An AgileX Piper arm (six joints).
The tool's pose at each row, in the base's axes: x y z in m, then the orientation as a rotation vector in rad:
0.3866, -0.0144, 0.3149, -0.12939, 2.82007, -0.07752
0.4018, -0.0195, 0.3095, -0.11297, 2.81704, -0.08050
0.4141, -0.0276, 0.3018, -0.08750, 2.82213, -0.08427
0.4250, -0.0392, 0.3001, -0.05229, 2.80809, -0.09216
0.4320, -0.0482, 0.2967, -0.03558, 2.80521, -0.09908
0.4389, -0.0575, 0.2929, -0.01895, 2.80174, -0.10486
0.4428, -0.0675, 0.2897, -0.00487, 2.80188, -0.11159
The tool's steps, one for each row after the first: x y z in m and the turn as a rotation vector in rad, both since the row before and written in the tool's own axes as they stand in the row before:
-0.0122, -0.0059, 0.0101, 0.00408, -0.00317, 0.01100
-0.0085, -0.0084, 0.0115, 0.00519, 0.00498, 0.01717
-0.0090, -0.0120, 0.0056, 0.01006, -0.01368, 0.02360
-0.0051, -0.0089, 0.0060, 0.00684, -0.00243, 0.01082
-0.0049, -0.0091, 0.0064, 0.00607, -0.00297, 0.01092
-0.0024, -0.0097, 0.0050, 0.00632, 0.00071, 0.00895

